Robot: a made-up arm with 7 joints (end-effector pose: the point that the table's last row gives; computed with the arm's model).
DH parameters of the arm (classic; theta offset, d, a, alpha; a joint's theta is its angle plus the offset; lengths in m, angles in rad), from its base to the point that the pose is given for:
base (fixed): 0 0.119 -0.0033 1.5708
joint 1: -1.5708 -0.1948 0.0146 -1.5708
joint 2: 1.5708 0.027 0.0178 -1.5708
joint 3: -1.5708 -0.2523 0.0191 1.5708
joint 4: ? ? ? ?
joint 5: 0 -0.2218 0.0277 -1.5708
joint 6: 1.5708 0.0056 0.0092 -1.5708
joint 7: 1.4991 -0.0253 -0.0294 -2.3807
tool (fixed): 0.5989 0.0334 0 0
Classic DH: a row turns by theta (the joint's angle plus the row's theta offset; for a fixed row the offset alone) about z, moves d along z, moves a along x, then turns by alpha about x.
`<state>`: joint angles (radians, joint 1 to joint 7).
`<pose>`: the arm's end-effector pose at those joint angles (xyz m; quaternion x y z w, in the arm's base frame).
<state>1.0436 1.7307 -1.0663 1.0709 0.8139 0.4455 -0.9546</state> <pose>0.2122 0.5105 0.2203 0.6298 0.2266 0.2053 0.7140</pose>
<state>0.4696 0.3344 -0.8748 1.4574 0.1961 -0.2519 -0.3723</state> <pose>0.2717 0.1394 -0.0094 0.2652 -0.4653 -0.5569 0.6348</pose>
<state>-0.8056 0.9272 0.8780 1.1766 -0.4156 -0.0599 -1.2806</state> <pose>0.1171 0.4960 -0.0541 0.8917 0.1634 0.0959 0.4111</pose>
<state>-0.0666 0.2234 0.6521 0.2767 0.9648 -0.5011 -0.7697</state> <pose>0.0545 0.4025 -0.2710 0.0709 0.1829 0.5600 0.8050</pose>
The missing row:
joint 4: 0 0.0047 0.0162 -1.5708
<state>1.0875 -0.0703 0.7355 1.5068 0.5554 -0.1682 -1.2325</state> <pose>0.2595 0.3612 0.1700 -0.2171 -0.4958 0.5326 0.6507</pose>
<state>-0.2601 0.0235 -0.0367 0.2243 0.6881 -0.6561 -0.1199</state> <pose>0.0084 0.2724 -0.3275 -0.0008 0.1227 -0.0965 0.9877</pose>
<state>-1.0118 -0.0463 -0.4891 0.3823 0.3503 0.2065 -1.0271</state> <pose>-0.2539 0.1274 -0.2716 0.0824 0.7712 -0.3539 0.5227</pose>
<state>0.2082 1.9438 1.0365 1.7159 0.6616 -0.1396 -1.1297</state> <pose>0.0424 0.2592 0.3630 0.6431 -0.6838 0.2472 0.2402</pose>
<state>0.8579 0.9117 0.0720 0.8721 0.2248 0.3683 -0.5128</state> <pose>0.2914 0.4875 0.2187 0.4412 -0.0889 0.1067 0.8866</pose>
